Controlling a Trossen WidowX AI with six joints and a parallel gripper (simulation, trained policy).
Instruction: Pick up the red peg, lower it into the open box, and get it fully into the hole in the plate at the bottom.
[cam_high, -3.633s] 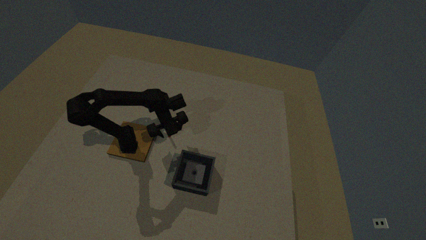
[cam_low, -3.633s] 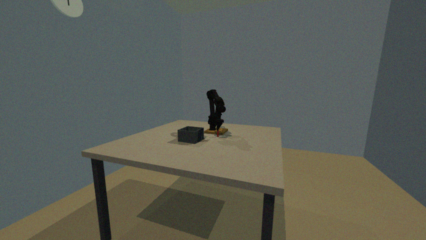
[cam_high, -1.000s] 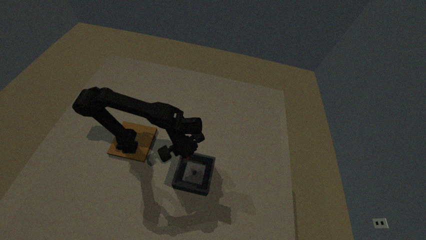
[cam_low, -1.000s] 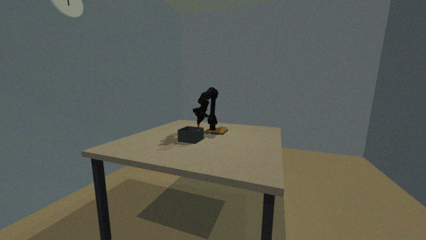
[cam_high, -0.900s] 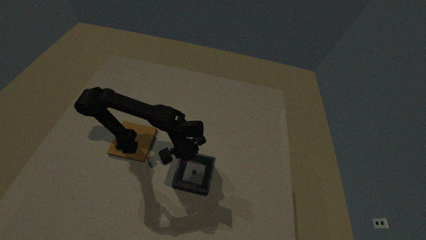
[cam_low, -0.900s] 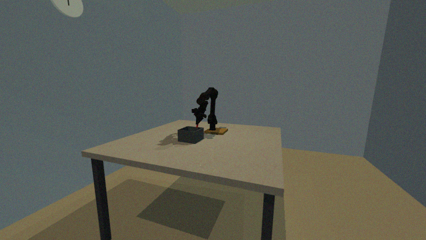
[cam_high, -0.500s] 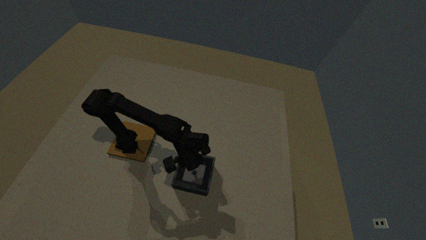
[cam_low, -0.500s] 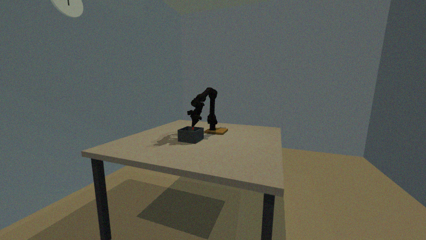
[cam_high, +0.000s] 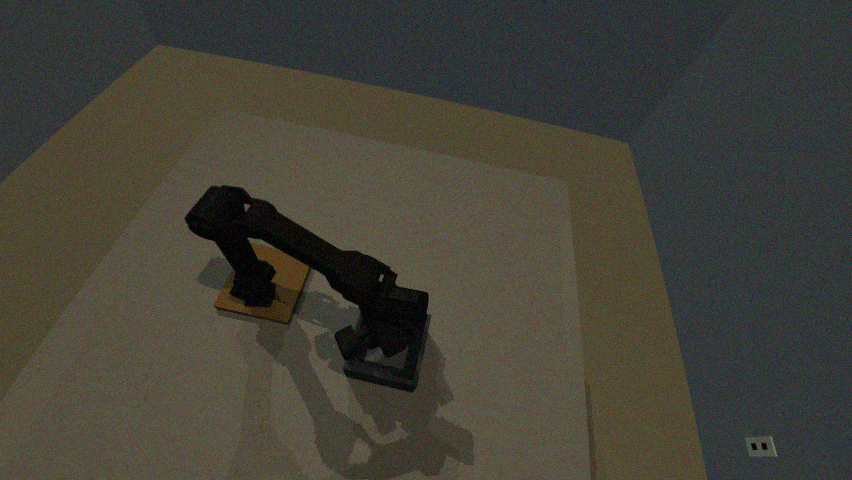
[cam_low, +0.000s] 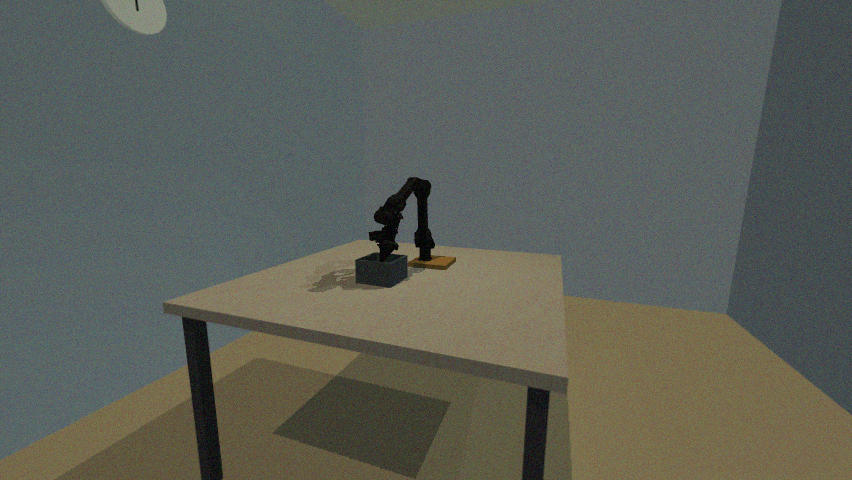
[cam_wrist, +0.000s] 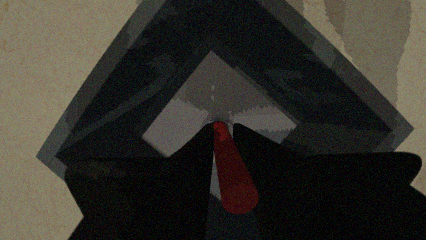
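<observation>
Right now the red peg is 10 mm to the left of my gripper tip and 10 mm above it. From my gripper tip the other things lie so: light plate (30 mm below, 10 mm to the left); dark box (50 mm below, 10 mm to the left).
</observation>
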